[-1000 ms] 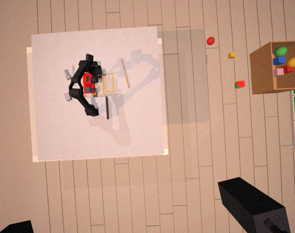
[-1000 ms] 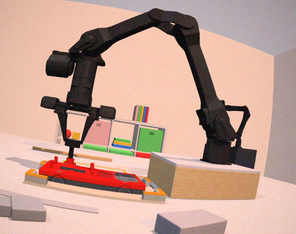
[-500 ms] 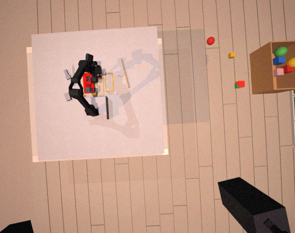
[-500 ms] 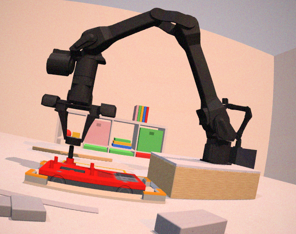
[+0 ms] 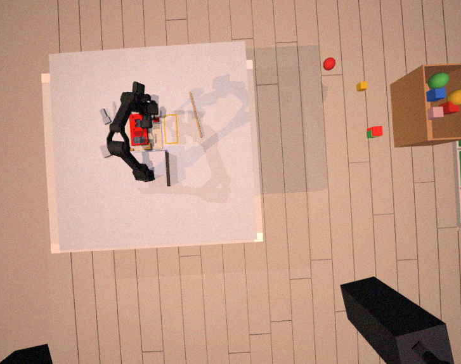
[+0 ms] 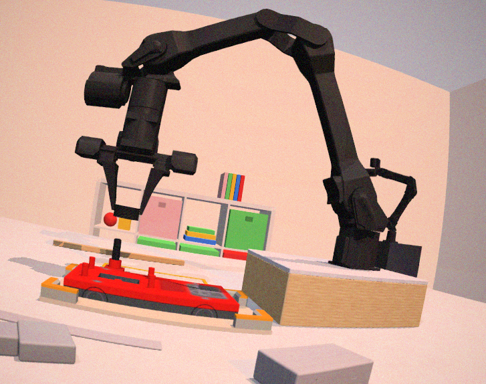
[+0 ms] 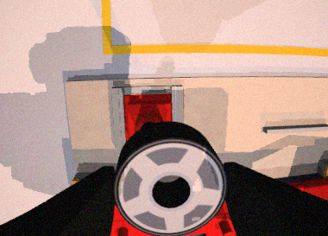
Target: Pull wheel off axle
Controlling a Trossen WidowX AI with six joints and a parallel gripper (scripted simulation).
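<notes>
The black axle is 10 mm ahead of my gripper tip, 10 mm to the left of it and 70 mm below it. Also, from my gripper tip: thin wooden strip 20 mm behind, 250 mm to the right, 100 mm below; then wheel right at my gripper tip.
</notes>
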